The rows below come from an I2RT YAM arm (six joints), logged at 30 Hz.
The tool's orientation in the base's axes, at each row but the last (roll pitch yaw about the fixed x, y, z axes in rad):
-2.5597 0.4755 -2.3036
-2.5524 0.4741 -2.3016
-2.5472 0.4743 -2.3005
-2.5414 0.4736 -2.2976
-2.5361 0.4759 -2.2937
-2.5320 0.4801 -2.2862
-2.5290 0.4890 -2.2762
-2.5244 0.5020 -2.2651
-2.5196 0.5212 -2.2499
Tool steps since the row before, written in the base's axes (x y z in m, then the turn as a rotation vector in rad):
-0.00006 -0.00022 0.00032 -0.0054 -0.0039 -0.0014
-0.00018 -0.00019 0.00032 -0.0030 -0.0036 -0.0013
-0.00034 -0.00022 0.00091 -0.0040 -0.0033 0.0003
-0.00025 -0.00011 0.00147 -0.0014 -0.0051 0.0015
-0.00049 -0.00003 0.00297 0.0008 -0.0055 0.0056
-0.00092 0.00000 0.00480 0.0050 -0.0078 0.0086
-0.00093 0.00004 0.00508 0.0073 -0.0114 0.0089
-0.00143 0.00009 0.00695 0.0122 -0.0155 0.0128
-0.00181 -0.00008 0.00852 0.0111 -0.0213 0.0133
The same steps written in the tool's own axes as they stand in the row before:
0.00003 -0.00029 -0.00026 0.0064 0.0002 -0.0022
0.00009 -0.00022 -0.00034 0.0048 -0.0007 -0.0007
-0.00007 -0.00046 -0.00088 0.0044 -0.0008 -0.0026
-0.00045 -0.00071 -0.00124 0.0035 -0.0039 -0.0016
-0.00105 -0.00131 -0.00250 0.0006 -0.0073 -0.0030
-0.00168 -0.00203 -0.00412 -0.0017 -0.0123 -0.0022
-0.00188 -0.00213 -0.00431 -0.0007 -0.0162 -0.0005
-0.00260 -0.00282 -0.00597 -0.0026 -0.0234 0.0004
-0.00320 -0.00355 -0.00728 0.0017 -0.0274 -0.0004

